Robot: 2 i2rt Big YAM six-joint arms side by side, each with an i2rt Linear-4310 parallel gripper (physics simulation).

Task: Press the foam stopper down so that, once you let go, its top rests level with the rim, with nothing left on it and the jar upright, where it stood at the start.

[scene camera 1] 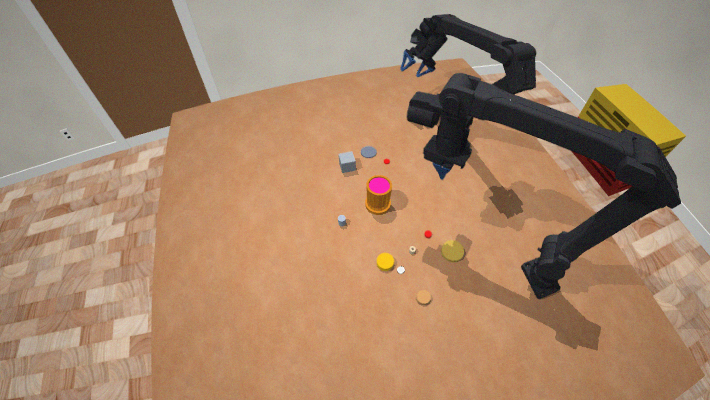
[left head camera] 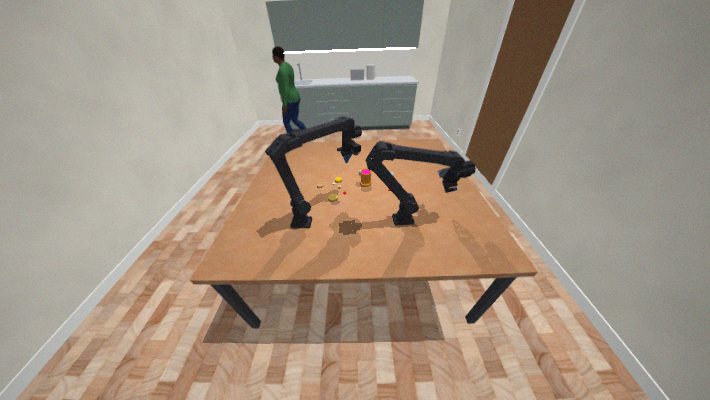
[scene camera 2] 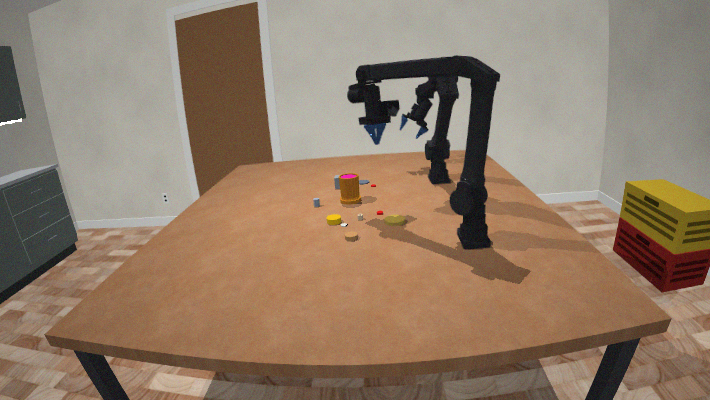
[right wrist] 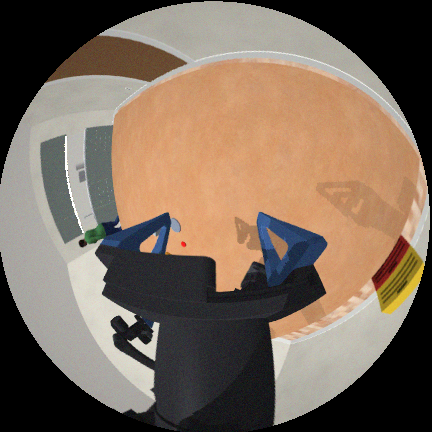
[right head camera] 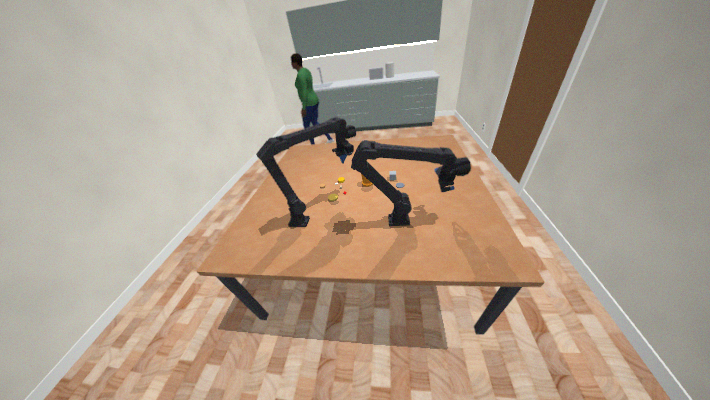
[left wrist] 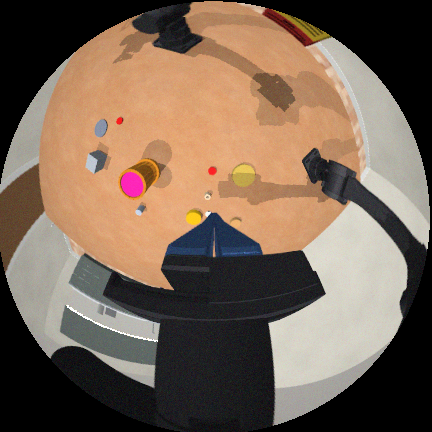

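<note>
The orange ribbed jar (left head camera: 366, 180) (scene camera 1: 378, 200) (scene camera 2: 350, 190) (left wrist: 147, 172) stands upright on the table. The magenta foam stopper (left head camera: 366, 172) (scene camera 1: 379, 185) (scene camera 2: 348, 176) (left wrist: 132, 185) sits in its mouth, its top looking about level with the rim, with nothing lying on it. In the right head camera the right arm partly hides the jar (right head camera: 367, 183). My left gripper (left head camera: 347, 161) (right head camera: 343, 162) (scene camera 1: 442, 177) (scene camera 2: 377, 143) (left wrist: 213, 217) is shut and empty, high above the table and apart from the jar. My right gripper (scene camera 1: 413, 71) (scene camera 2: 411, 133) (right wrist: 213, 216) is open and empty, far from the jar.
A grey cube (scene camera 1: 347, 162), a blue-grey disc (scene camera 1: 368, 152), a small grey cylinder (scene camera 1: 342, 220) and a red disc (scene camera 1: 386, 161) lie around the jar. Yellow (scene camera 1: 385, 261), olive (scene camera 1: 453, 251) and tan discs (scene camera 1: 424, 297) lie nearer the left arm's base.
</note>
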